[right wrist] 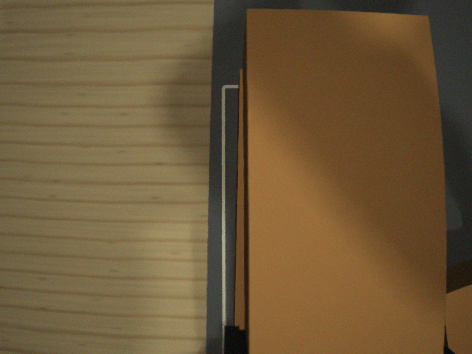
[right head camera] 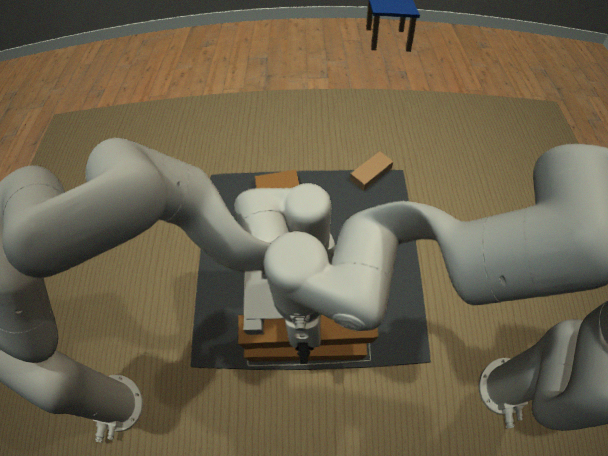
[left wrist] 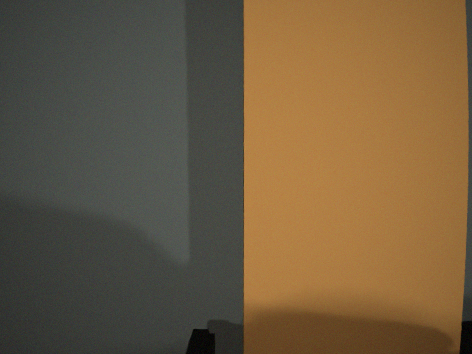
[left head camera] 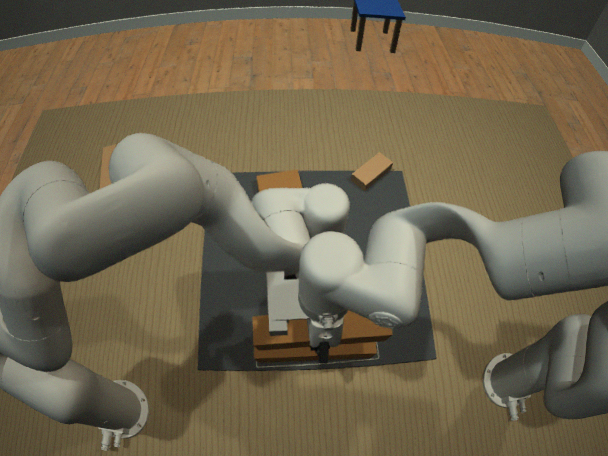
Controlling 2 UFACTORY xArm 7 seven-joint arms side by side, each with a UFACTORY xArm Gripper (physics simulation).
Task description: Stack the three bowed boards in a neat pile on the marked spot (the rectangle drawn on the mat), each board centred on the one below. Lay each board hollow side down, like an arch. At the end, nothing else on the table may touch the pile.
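Where they show: left arm's base at its link origin: (right head camera: pixel 117 403) (left head camera: pixel 121 409); right arm's base at its link origin: (right head camera: pixel 504 386) (left head camera: pixel 506 380).
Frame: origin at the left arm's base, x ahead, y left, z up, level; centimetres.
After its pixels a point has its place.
My right gripper (left head camera: pixel 323 352) (right head camera: pixel 303 352) (right wrist: pixel 341 345) {x 18.2, y -39.0, z 12.0 cm} is shut on an orange-brown bowed board (left head camera: pixel 365 327) {x 18.3, y -47.0, z 15.8 cm} (right head camera: pixel 350 330) {x 18.0, y -47.0, z 15.8 cm} (right wrist: pixel 345 150) {x 17.1, y -31.7, z 15.5 cm}. It holds this board roughly level above the first board (left head camera: pixel 287 353) {x 15.5, y -33.7, z 5.2 cm} (right head camera: pixel 270 352) {x 15.5, y -32.5, z 5.1 cm} (right wrist: pixel 240 200) {x 14.9, y -34.0, z 5.2 cm}, which lies inside the marked rectangle (left head camera: pixel 378 352) {x 16.7, y -51.2, z 4.4 cm} (right head camera: pixel 370 353) {x 16.8, y -51.1, z 4.5 cm} (right wrist: pixel 223 200). The third board (left wrist: pixel 350 150) (left head camera: pixel 279 180) (right head camera: pixel 276 179) (right wrist: pixel 462 320) lies on the mat, its middle hidden by the arms in the head views. My left gripper (left wrist: pixel 337 345) {x 33.6, y -38.5, z 1.7 cm} is open, low over the third board, one finger on each side. The head views hide its fingertips.
A light brown block (left head camera: pixel 372 170) {x 63.0, y -51.4, z 3.3 cm} (right head camera: pixel 371 170) {x 62.9, y -51.4, z 3.3 cm} stands at the mat's upper right corner. Another light block (left head camera: pixel 106 165) {x 61.8, y 20.6, z 1.7 cm} shows partly behind the left arm. Both arms reach in close together over the dark mat (left head camera: pixel 220 320) {x 22.5, y -19.0, z 0.6 cm} (right head camera: pixel 215 320) {x 22.2, y -19.3, z 0.6 cm}, and the right wrist is beside the left one.
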